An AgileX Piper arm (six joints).
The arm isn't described. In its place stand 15 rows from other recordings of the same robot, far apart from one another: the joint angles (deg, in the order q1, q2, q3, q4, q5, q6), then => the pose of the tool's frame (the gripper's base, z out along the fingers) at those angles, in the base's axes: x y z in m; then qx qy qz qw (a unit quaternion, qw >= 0).
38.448 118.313 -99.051 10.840 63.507 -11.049 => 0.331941 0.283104 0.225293 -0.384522 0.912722 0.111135 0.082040
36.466 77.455 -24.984 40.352 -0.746 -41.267 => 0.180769 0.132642 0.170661 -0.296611 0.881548 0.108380 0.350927
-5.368 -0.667 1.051 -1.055 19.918 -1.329 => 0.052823 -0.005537 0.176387 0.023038 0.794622 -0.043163 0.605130
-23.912 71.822 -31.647 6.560 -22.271 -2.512 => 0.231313 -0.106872 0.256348 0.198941 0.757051 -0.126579 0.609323
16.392 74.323 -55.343 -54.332 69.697 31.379 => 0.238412 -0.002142 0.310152 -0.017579 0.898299 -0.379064 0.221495
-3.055 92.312 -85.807 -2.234 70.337 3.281 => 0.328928 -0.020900 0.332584 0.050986 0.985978 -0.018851 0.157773
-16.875 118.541 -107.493 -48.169 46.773 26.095 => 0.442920 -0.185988 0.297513 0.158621 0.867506 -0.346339 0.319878
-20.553 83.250 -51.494 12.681 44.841 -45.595 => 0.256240 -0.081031 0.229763 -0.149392 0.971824 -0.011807 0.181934
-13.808 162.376 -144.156 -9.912 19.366 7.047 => 0.587970 -0.149855 0.087164 0.101381 0.869840 -0.092377 0.473885
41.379 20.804 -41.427 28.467 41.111 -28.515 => 0.019328 0.055036 0.369862 -0.401298 0.660808 0.305039 0.556098
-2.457 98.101 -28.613 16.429 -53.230 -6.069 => 0.291261 -0.033133 0.161249 0.114536 0.769135 -0.080802 0.623526
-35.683 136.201 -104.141 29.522 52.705 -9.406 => 0.414178 -0.253513 0.114894 0.351069 0.907090 0.166111 0.162315
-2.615 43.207 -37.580 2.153 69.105 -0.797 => 0.103134 -0.001513 0.278405 0.019122 0.984051 0.013212 0.176360
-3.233 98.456 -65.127 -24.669 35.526 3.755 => 0.351446 -0.041957 0.219557 -0.083020 0.958448 -0.159222 0.221661
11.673 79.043 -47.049 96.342 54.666 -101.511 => 0.247780 0.126532 0.296769 -0.342922 0.688133 0.417257 0.484535
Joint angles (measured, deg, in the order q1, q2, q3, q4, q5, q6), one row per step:
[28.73 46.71 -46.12 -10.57 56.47 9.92]
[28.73 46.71 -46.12 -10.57 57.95 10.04]
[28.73 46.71 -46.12 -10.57 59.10 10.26]
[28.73 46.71 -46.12 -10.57 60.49 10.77]
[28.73 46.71 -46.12 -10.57 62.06 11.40]
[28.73 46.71 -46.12 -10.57 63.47 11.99]
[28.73 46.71 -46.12 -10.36 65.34 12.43]
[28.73 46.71 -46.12 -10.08 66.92 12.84]
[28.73 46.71 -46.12 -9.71 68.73 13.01]
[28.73 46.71 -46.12 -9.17 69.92 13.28]
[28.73 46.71 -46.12 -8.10 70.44 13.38]
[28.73 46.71 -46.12 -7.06 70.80 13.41]
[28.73 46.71 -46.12 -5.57 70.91 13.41]
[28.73 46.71 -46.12 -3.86 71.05 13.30]
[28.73 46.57 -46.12 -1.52 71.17 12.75]
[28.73 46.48 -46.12 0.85 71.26 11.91]
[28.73 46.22 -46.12 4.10 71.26 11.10]
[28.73 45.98 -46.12 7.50 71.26 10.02]
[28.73 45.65 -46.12 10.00 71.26 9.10]
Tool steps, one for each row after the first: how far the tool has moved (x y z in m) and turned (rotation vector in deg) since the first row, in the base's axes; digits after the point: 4 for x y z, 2 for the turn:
[-0.0015 -0.0011 -0.0014 -0.61 1.30 -0.36]
[-0.0027 -0.0020 -0.0025 -1.01 2.34 -0.75]
[-0.0042 -0.0030 -0.0037 -1.35 3.62 -1.41]
[-0.0060 -0.0042 -0.0050 -1.71 5.06 -2.21]
[-0.0076 -0.0053 -0.0062 -2.04 6.35 -2.96]
[-0.0098 -0.0065 -0.0077 -2.50 8.12 -3.65]
[-0.0119 -0.0074 -0.0090 -2.78 9.67 -4.25]
[-0.0143 -0.0083 -0.0103 -3.25 11.43 -4.67]
[-0.0161 -0.0085 -0.0112 -3.22 12.76 -5.03]
[-0.0175 -0.0075 -0.0118 -2.52 13.76 -5.00]
[-0.0187 -0.0064 -0.0122 -1.81 14.61 -4.89]
[-0.0199 -0.0045 -0.0126 -0.61 15.47 -4.62]
[-0.0213 -0.0024 -0.0129 0.70 16.45 -4.21]
[-0.0235 0.0004 -0.0128 2.40 17.54 -3.27]
[-0.0256 0.0033 -0.0127 3.99 18.59 -2.07]
[-0.0287 0.0072 -0.0120 6.48 19.82 -0.67]
[-0.0319 0.0112 -0.0110 8.99 21.03 1.01]
[-0.0347 0.0139 -0.0097 10.85 21.71 2.39]

